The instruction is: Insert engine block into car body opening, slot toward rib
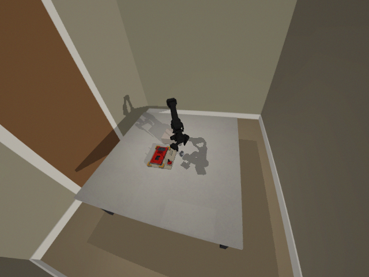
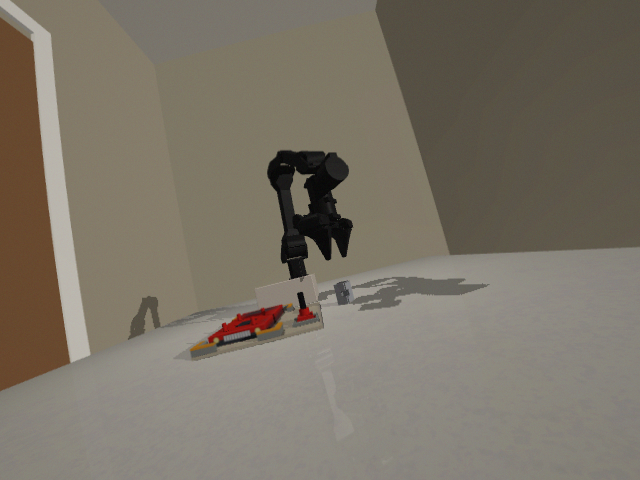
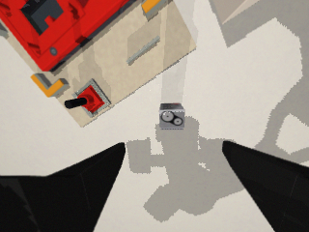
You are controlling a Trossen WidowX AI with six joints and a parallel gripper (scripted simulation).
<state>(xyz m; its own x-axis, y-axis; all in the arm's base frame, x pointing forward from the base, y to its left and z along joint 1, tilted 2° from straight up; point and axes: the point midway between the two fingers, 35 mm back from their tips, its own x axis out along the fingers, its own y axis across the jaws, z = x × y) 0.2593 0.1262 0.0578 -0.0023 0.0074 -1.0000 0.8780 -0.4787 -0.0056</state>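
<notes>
Now: the engine block 80 mm below my gripper tip. Also, from my gripper tip: beige base board 190 mm to the right, 100 mm below, 50 mm ahead; black upright post 110 mm ahead, 90 mm to the right, 70 mm below.
</notes>
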